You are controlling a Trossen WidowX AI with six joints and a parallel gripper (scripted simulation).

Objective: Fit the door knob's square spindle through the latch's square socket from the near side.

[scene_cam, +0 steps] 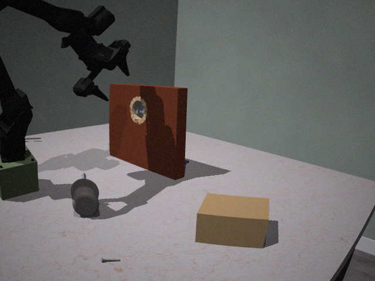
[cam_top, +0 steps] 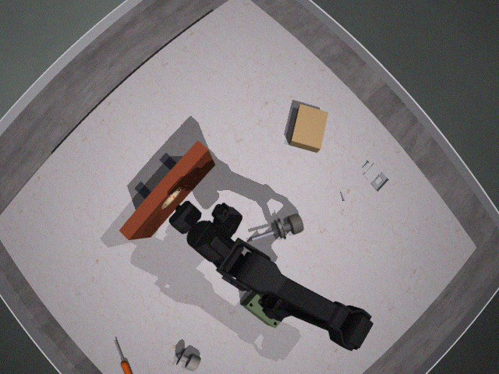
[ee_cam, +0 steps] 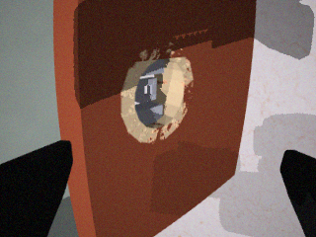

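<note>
Right now my hand is 120 mm short of the grey latch socket, 20 mm to the right of it and 90 mm above it. Round my hand: orange screwdriver (190 mm behind, 540 mm to the left, 240 mm below); red-brown wooden door panel (120 mm ahead, 20 mm to the left, 120 mm below); tan box (20 mm ahead, 420 mm to the right, 230 mm below).
</note>
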